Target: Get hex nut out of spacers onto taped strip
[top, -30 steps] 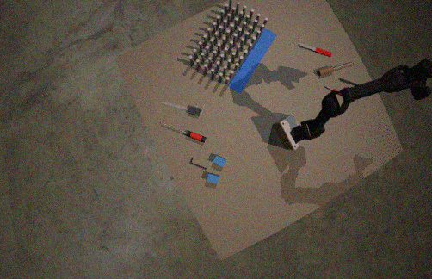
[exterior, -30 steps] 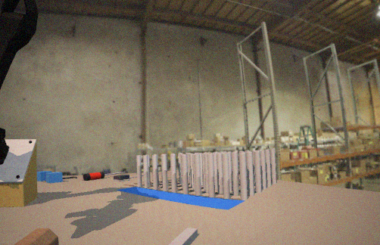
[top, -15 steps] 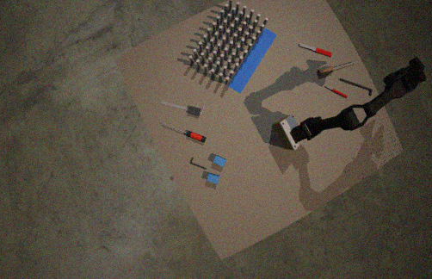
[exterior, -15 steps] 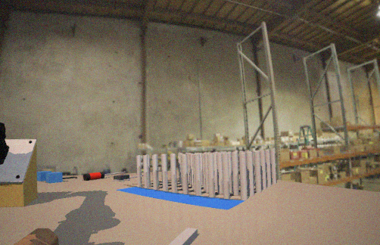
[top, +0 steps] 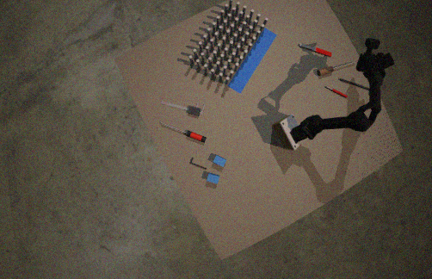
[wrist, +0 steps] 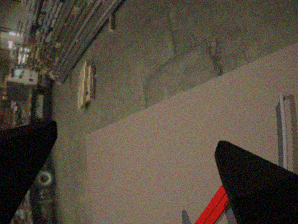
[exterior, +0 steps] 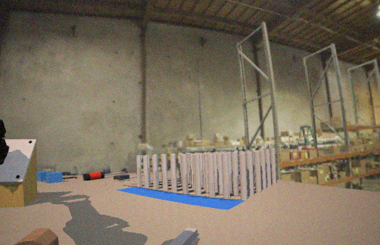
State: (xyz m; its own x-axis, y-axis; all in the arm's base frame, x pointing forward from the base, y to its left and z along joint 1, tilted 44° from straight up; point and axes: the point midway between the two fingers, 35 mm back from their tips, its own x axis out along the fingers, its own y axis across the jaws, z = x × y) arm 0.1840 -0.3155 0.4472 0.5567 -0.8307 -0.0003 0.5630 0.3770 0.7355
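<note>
Right now my gripper tip is 3 cm past the wooden-handled tool, 7 cm to the right of it and 19 cm above it. The rest, counted from my gripper tip: blue taped strip 26 cm ahead, 50 cm to the left, 21 cm below.
</note>
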